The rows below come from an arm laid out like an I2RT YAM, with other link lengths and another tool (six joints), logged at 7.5 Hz.
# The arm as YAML. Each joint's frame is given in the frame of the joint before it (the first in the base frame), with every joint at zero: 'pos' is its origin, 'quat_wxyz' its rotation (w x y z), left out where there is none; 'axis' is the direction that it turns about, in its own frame. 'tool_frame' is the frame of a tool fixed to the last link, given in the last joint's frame.
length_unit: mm
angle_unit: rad
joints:
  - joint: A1
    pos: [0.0, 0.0, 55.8]
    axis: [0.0, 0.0, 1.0]
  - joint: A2
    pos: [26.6, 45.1, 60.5]
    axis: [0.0, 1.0, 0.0]
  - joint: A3
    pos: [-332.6, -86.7, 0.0]
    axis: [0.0, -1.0, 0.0]
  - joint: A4
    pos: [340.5, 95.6, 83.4]
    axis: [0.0, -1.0, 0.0]
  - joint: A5
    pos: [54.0, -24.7, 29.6]
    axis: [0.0, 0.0, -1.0]
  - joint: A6
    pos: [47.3, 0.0, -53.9]
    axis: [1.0, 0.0, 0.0]
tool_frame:
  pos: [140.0, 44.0, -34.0]
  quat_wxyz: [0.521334, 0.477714, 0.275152, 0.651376]
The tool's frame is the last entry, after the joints.
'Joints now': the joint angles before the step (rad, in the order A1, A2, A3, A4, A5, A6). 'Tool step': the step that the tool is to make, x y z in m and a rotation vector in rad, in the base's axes. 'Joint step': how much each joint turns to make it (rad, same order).
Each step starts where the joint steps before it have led.
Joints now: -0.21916 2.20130 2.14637 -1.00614 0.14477 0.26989
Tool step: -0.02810 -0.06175 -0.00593 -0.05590 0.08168 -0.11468
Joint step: -0.07934 0.00002 0.00004 -0.06411 0.08278 -0.00305
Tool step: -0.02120 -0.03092 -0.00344 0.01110 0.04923 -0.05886
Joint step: -0.05569 0.00000 -0.00117 -0.04919 0.00611 0.00077
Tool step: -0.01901 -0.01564 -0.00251 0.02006 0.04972 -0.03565
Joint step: -0.03511 -0.00002 -0.00003 -0.05378 -0.00039 0.00076
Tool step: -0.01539 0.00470 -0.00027 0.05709 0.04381 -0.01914
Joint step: -0.01372 -0.00230 0.00037 -0.06866 -0.03242 0.01641
